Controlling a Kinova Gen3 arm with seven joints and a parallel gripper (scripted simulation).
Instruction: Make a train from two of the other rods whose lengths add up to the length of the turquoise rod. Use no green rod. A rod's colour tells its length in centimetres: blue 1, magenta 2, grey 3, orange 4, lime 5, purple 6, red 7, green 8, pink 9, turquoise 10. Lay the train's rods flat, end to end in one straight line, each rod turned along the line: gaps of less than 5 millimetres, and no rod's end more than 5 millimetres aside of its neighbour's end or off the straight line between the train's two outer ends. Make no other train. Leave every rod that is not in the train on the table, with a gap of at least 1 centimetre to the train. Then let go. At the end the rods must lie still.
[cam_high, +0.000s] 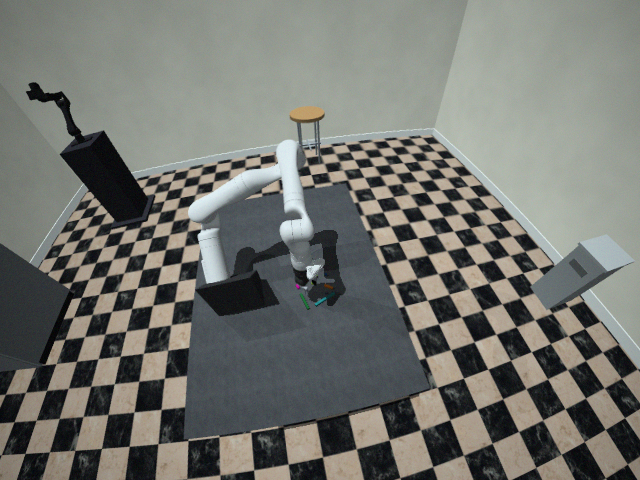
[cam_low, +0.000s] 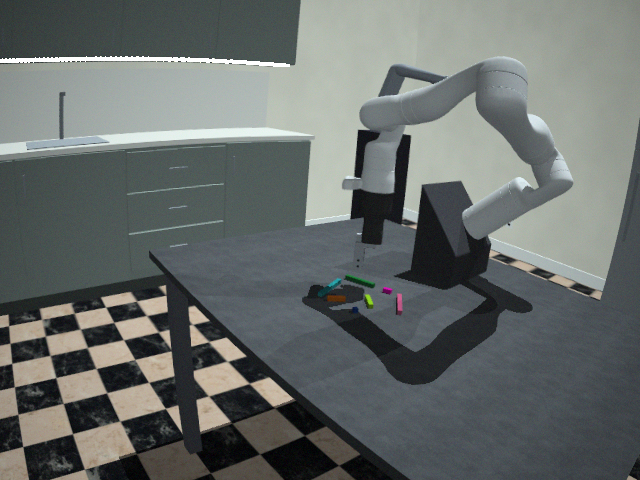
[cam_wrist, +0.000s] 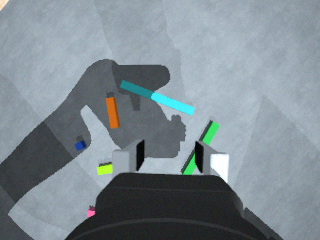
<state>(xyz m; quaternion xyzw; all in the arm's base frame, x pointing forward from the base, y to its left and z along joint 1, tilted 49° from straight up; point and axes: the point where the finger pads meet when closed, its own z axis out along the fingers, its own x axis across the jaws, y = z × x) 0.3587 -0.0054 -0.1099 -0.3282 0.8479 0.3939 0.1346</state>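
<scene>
The small blue rod lies 90 mm to the left of my hand, 90 mm ahead of it and 70 mm below it. Round my hand: green rod (70 mm below, 40 mm behind, 20 mm to the right); then turquoise rod (70 mm below, 50 mm ahead, 30 mm to the right); then magenta rod (70 mm below, 60 mm to the left, 50 mm behind).
</scene>
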